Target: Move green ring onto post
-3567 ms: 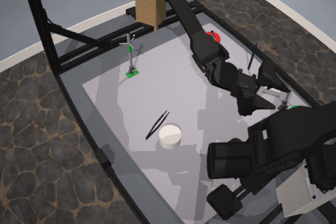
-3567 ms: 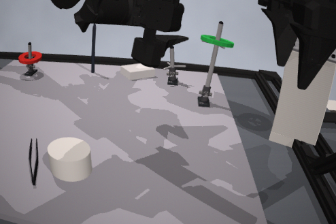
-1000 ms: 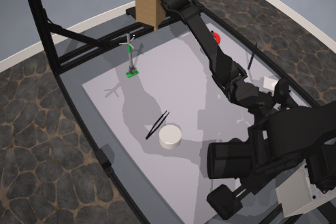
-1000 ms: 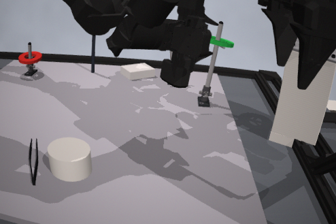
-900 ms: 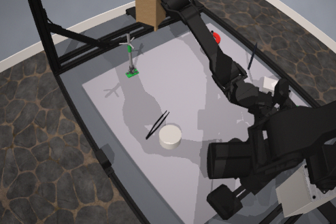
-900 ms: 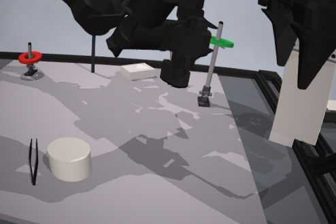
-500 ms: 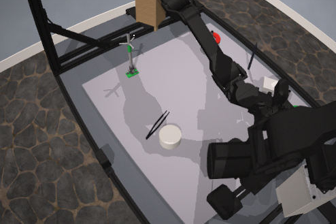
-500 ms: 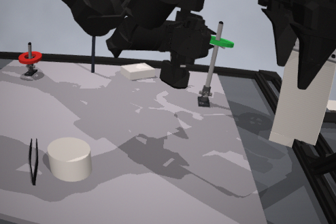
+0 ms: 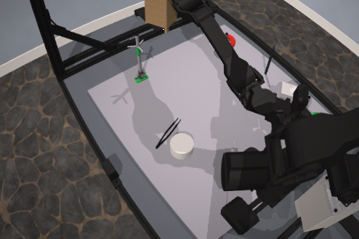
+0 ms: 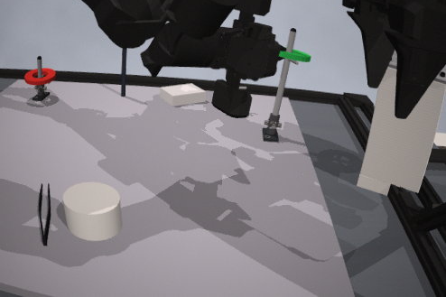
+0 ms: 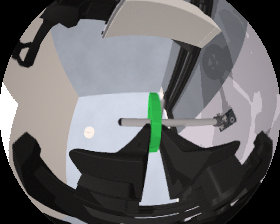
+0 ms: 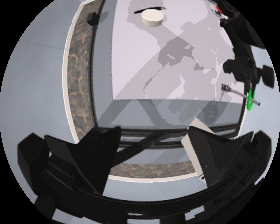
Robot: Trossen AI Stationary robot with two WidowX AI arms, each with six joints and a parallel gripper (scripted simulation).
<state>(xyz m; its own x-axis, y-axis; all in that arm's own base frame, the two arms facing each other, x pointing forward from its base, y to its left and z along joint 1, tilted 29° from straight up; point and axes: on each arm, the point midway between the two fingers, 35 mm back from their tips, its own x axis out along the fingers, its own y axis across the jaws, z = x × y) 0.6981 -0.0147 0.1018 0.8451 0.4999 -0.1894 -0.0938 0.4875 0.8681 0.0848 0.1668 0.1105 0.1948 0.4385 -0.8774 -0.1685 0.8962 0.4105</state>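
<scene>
Now: left hand 3 cm short of the tall post, 3 cm to the left of it and 4 cm above it. From my left hand the other things lie so: white block: 14 cm ahead, 15 cm to the left, 13 cm below; short grey post: 13 cm ahead, 6 cm to the left, 9 cm below; green ring: 3 cm ahead, 3 cm to the right, 1 cm below.
The green ring lies 300 mm ahead of my right hand, 90 mm to the left of it and 70 mm below it. From my right hand the other things lie so: white block 410 mm ahead, 270 mm to the left, 200 mm below; short grey post 400 mm ahead, 180 mm to the left, 150 mm below; tall post 300 mm ahead, 110 mm below, 90 mm to the left.
</scene>
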